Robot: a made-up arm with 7 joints. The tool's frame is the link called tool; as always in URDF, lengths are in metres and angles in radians. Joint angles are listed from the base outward.
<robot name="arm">
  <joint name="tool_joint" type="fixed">
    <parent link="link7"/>
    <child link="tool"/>
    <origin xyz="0.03 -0.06 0.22" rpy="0 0 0"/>
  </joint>
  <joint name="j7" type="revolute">
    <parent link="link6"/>
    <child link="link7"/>
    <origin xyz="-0.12 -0.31 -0.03" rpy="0 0 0"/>
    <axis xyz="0 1 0"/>
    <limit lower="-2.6" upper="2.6"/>
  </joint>
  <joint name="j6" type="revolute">
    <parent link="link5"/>
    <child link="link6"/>
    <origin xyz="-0.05 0.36 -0.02" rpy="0 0 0"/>
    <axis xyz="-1 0 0"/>
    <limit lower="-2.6" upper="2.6"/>
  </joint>
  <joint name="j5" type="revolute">
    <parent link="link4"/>
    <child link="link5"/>
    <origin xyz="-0.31 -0.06 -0.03" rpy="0 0 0"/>
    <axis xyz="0 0 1"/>
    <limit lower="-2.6" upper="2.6"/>
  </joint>
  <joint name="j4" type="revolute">
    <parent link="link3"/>
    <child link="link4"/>
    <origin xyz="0.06 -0.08 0" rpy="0 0 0"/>
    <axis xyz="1 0 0"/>
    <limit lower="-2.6" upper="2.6"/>
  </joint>
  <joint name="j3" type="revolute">
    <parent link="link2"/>
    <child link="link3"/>
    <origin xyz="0.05 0.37 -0.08" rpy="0 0 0"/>
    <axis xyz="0 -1 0"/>
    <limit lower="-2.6" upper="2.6"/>
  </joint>
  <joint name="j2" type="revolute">
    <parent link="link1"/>
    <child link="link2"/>
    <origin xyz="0.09 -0.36 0.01" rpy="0 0 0"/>
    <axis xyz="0 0 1"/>
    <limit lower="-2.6" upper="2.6"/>
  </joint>
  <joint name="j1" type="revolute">
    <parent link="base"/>
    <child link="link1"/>
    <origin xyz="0 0 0.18" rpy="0 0 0"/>
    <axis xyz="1 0 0"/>
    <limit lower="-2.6" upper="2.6"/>
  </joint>
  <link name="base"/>
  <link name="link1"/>
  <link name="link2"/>
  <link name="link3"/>
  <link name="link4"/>
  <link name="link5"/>
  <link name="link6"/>
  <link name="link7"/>
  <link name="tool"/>
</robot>
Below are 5 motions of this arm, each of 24 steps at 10 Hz.
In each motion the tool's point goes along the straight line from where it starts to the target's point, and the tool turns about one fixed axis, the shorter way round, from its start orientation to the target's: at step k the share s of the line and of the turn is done. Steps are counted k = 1, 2, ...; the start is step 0. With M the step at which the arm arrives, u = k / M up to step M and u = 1 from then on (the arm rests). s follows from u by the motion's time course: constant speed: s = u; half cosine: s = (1 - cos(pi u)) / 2; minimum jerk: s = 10 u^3 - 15 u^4 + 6 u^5.
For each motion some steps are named. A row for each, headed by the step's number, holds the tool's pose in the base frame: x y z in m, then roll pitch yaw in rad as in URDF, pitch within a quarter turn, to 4 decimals.
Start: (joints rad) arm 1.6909 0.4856 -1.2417 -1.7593 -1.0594 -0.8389 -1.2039
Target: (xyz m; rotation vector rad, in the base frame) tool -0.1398 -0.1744 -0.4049 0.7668 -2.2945 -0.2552
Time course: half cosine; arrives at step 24
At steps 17, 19, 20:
17: -0.1419 -0.1699 -0.3972 2.5973 -0.6574 -2.2319
19: -0.1409 -0.1720 -0.4009 2.6322 -0.6262 -2.2892
20: -0.1405 -0.1729 -0.4023 2.6452 -0.6135 -2.3110

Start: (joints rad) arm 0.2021 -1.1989 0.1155 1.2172 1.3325 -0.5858 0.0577
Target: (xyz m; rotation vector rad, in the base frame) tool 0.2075 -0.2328 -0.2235 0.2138 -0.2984 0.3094
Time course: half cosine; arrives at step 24
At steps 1, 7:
1: 0.3266 -0.0395 -0.1476 1.2729 -1.1386 -0.3301
7: 0.3037 -0.0767 -0.1622 0.8933 -1.0271 -0.0327

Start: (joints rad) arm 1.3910 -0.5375 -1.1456 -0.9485 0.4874 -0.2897 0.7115
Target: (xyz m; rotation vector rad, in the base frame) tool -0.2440 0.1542 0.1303 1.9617 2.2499 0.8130
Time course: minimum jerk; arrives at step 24
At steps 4, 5, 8, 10, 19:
4: 0.1722 -0.1843 0.0359 1.4365 0.0672 2.1122
5: 0.1597 -0.1741 0.0387 1.4722 0.0514 2.1101
8: 0.0970 -0.1231 0.0530 1.6516 -0.0258 2.0915
10: 0.0380 -0.0751 0.0663 1.8224 -0.0944 2.0615
19: -0.2162 0.1316 0.1240 2.6046 -0.2943 1.8126

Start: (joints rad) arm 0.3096 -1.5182 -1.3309 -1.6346 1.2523 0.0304 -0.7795
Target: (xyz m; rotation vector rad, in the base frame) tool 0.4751 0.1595 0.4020 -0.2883 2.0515 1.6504
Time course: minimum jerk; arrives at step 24
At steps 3, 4, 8, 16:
3: 0.5253 -0.6986 0.3120 1.3551 0.1512 0.9215
4: 0.5243 -0.6817 0.3138 1.3525 0.1629 0.9583
8: 0.5154 -0.5296 0.3297 1.3493 0.2695 1.2914
16: 0.4858 -0.0235 0.3828 1.5975 0.5195 2.5091

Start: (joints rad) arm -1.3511 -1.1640 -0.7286 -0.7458 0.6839 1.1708 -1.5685
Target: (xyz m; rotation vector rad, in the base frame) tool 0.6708 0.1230 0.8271 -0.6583 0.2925 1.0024
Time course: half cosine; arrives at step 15
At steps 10, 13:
10: 0.5885 0.2448 0.6916 -0.6617 0.6331 0.9051
13: 0.6566 0.1441 0.8037 -0.4870 0.5559 0.9181

